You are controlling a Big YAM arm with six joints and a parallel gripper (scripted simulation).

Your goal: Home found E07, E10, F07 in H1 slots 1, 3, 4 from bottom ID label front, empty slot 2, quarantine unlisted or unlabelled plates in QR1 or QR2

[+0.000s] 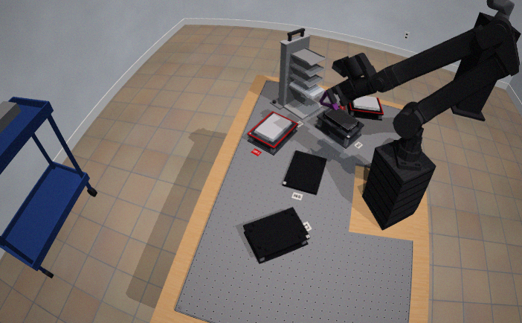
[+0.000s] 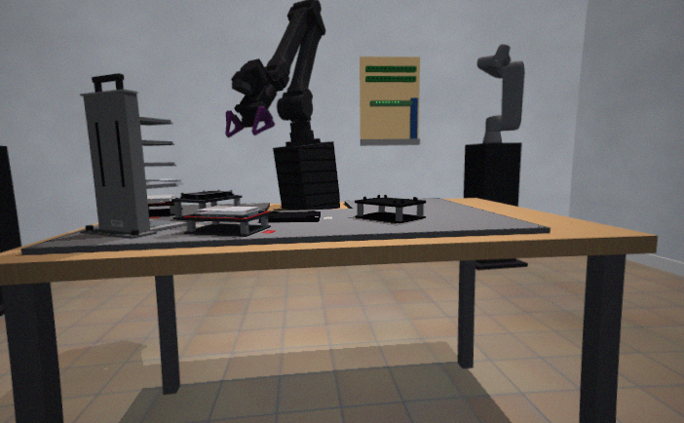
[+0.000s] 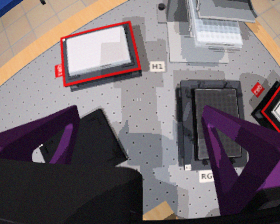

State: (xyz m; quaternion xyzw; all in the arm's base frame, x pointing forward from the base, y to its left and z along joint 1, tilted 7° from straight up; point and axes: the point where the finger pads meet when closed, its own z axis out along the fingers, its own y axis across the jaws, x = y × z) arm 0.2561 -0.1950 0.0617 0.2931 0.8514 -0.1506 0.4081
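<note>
My hand is 7 cm past the dark plate, 11 cm to the left of it and 18 cm above it. Also, from my hand: H1 deck label 10 cm ahead, 12 cm to the right, 25 cm below; regrip nest 7 cm behind, 11 cm to the right, 19 cm below; red-rimmed quarantine nest 19 cm ahead, 3 cm to the right, 21 cm below.
</note>
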